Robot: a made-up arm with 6 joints. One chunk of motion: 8 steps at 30 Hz.
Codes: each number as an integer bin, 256 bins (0 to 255) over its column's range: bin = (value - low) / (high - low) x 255, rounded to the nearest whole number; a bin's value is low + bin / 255 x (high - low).
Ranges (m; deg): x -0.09..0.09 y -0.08..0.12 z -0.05..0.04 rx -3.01..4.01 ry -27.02..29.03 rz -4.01..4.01
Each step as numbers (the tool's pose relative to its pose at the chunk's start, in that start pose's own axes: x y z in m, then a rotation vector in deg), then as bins.
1 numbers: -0.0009 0.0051 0.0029 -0.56 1.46 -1.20
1 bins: 126 109 150 89 130 89
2 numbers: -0.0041 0.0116 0.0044 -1.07 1.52 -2.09
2 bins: 122 117 154 70 130 61
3 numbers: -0.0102 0.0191 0.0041 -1.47 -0.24 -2.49
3 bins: 113 126 153 56 122 48
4 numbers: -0.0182 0.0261 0.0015 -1.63 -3.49 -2.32
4 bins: 102 135 146 50 107 54
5 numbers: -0.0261 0.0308 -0.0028 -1.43 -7.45 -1.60
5 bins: 91 141 134 57 89 77
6 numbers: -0.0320 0.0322 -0.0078 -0.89 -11.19 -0.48
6 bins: 82 143 120 77 72 112
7 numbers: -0.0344 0.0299 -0.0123 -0.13 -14.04 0.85
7 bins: 79 140 107 105 59 155
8 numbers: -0.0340 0.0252 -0.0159 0.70 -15.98 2.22
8 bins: 79 134 97 135 50 198
